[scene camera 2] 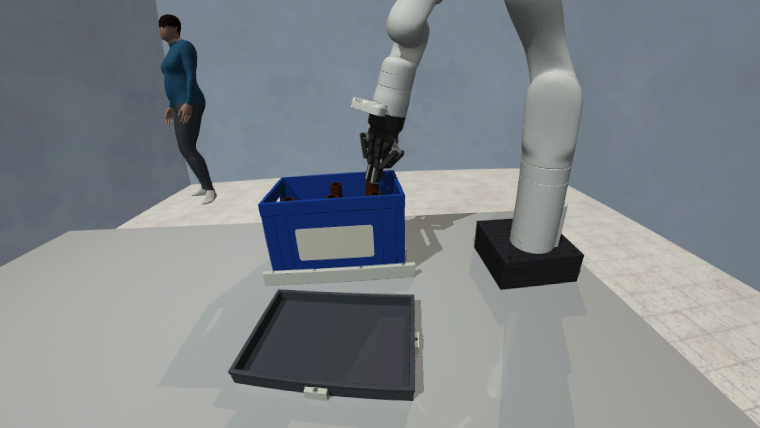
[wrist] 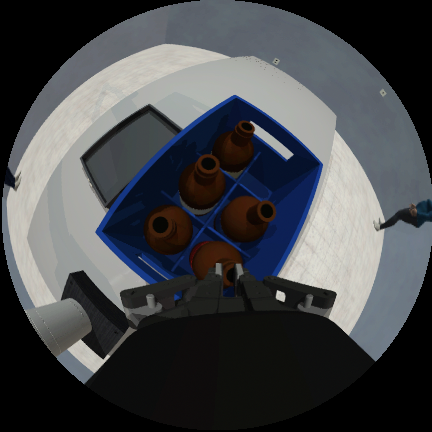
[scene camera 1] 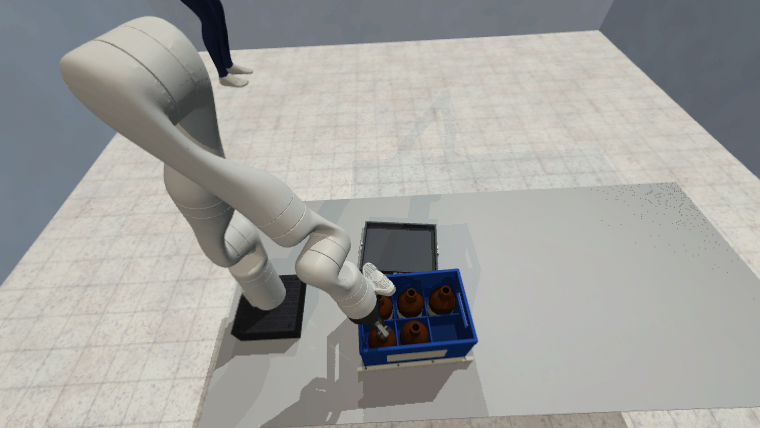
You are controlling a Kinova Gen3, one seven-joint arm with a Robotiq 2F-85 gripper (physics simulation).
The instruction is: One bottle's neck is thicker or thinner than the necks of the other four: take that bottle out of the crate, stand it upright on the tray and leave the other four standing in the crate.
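Places are measured from the arm's base along level axes (x ahead, y left, z up), in metres.
Pixels of known places: gripper, fingertip midpoint: [scene camera 2: 372,181] [wrist: 227,271] [scene camera 1: 381,330]; arm's base at its link origin: [scene camera 2: 531,241] [wrist: 77,315] [scene camera 1: 270,295].
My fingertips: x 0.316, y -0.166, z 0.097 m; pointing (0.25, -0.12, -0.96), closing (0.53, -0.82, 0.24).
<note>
For each thing: its middle in the pictures, then the offset to it from my fingertips. "spot": a spot on its surface instead.
- blue crate at the middle of its body: [wrist: 221,202] [scene camera 2: 337,222] [scene camera 1: 411,318] 0.083 m ahead, 0.043 m left, 0.075 m down
- middle bottle at the middle of its body: [wrist: 243,219] [scene camera 1: 413,336] 0.083 m ahead, 0.002 m right, 0.077 m down
- front left bottle at the middle of its body: [wrist: 216,264] [scene camera 1: 382,340] 0.001 m back, 0.004 m right, 0.076 m down
- grey tray at a spot on its surface: [scene camera 2: 329,340] [wrist: 129,146] [scene camera 1: 400,248] spot: 0.096 m ahead, 0.311 m left, 0.158 m down
The blue crate [scene camera 1: 461,346] [scene camera 2: 281,241] [wrist: 300,200] holds the brown bottles. In scene camera 1, the back row has a bottle at left [scene camera 1: 385,308] [wrist: 168,231], one in the middle [scene camera 1: 410,304] [wrist: 201,184] and one at right [scene camera 1: 441,300] [wrist: 233,150]. The front row has a middle bottle [scene camera 1: 414,333] [wrist: 244,220] and a front left bottle [scene camera 1: 376,341] [wrist: 212,256]; its right cell is empty. My gripper [scene camera 1: 382,332] [scene camera 2: 373,178] [wrist: 227,271] looks shut on the front left bottle's neck, near the mouth, which the fingers partly hide. The grey tray [scene camera 1: 398,247] [scene camera 2: 329,340] [wrist: 127,150] is empty.
The tray lies on the table beside the crate's back side in scene camera 1. A pale strip [scene camera 1: 420,364] [scene camera 2: 340,273] runs along the crate's base. The arm's black base [scene camera 1: 268,321] [scene camera 2: 531,271] [wrist: 95,320] stands left of the crate. A person [scene camera 2: 183,90] stands beyond the table.
</note>
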